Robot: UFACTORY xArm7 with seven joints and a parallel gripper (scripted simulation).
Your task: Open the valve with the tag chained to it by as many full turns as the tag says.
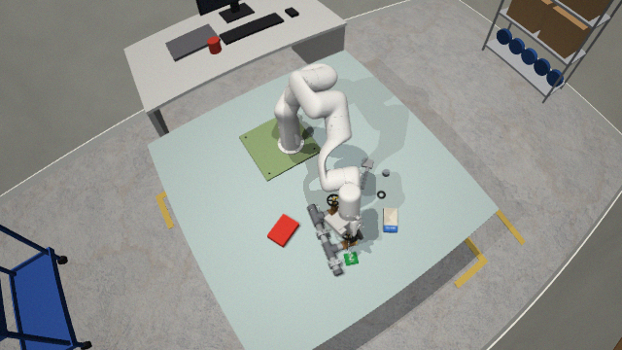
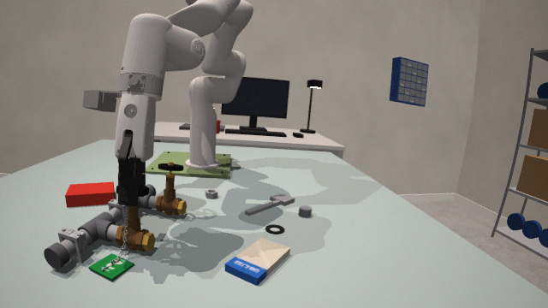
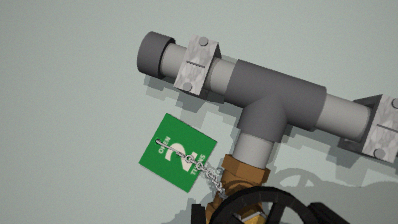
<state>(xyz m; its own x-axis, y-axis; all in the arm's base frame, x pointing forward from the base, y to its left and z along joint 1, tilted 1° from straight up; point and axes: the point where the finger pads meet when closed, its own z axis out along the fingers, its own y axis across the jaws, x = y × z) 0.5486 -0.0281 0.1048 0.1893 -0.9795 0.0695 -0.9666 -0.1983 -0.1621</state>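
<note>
The green tag is 80 mm ahead of my hand, 20 mm to the right of it and 110 mm below it. The rest, counted from my hand: box (10 mm ahead, 220 mm to the left, 100 mm below); then nut (280 mm behind, 100 mm to the left, 100 mm below); then red block (170 mm behind, 200 mm to the right, 90 mm below).
</note>
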